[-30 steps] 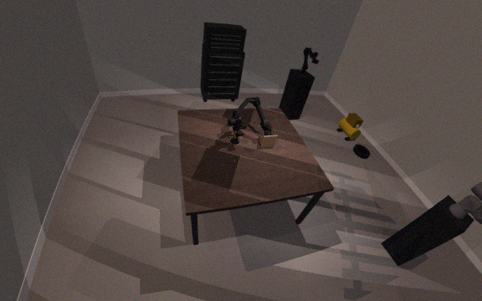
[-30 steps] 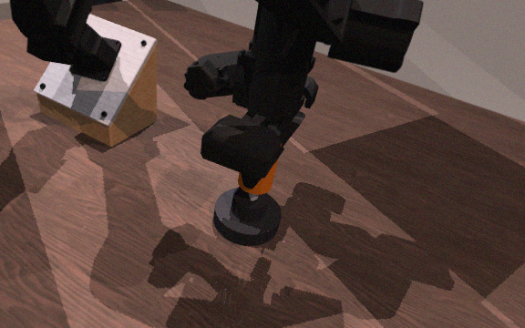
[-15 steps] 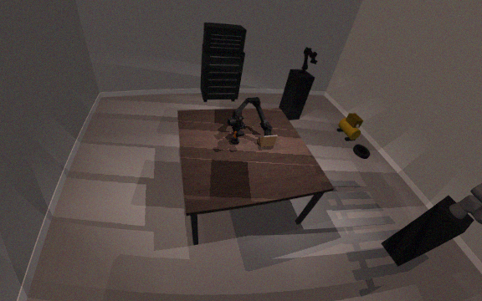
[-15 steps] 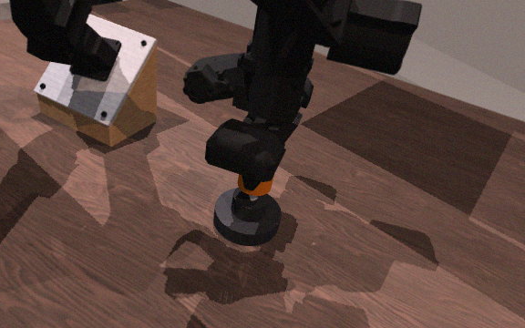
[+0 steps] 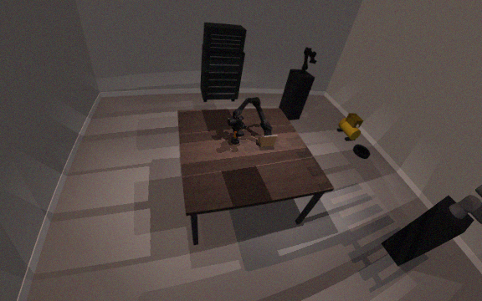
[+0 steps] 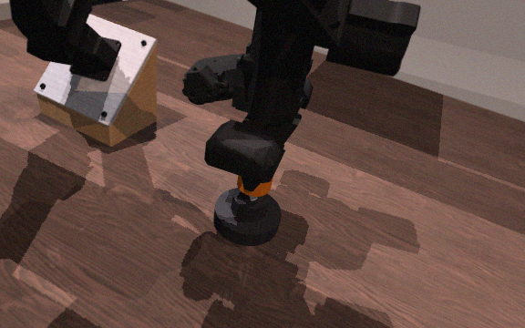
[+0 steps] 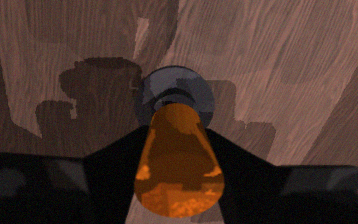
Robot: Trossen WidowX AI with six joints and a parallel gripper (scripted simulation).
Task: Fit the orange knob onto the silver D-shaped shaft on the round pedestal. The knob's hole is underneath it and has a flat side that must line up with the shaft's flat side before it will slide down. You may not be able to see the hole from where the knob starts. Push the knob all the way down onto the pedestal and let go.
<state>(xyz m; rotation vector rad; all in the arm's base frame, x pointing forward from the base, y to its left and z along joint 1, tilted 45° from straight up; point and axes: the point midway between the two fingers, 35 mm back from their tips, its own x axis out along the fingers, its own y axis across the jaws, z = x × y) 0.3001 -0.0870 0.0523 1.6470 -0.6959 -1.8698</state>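
My gripper tip is now 30 mm below the orange knob. From my gripper tip the other things lie so: round dark pedestal (40 mm below).
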